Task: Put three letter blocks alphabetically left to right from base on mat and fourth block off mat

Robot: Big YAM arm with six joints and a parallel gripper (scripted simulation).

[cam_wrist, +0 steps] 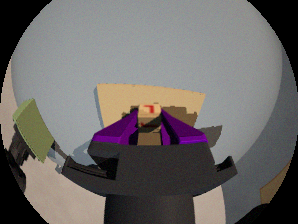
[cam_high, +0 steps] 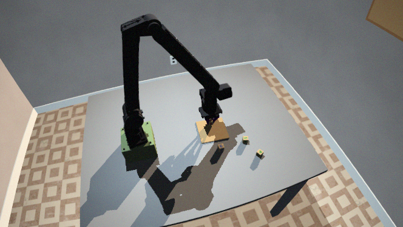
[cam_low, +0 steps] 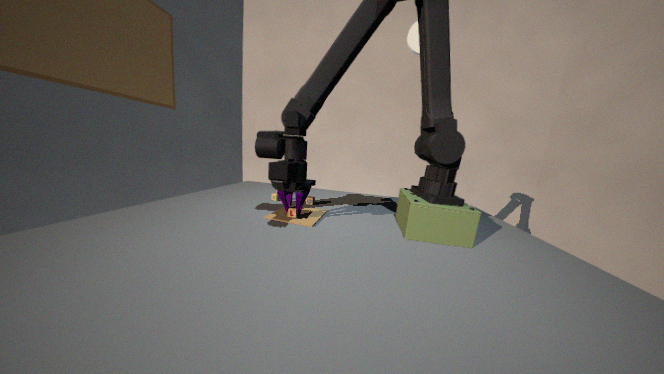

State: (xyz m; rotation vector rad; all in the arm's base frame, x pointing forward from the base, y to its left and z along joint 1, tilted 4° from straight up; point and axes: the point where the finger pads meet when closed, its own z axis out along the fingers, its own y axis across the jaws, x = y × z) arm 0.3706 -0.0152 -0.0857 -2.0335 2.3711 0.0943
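Right now the tan mat is 4 cm to the right of my hand, 2 cm below it and 1 cm behind it. From my hand the other things lie so: block: 28 cm to the right, 12 cm ahead, 1 cm below.
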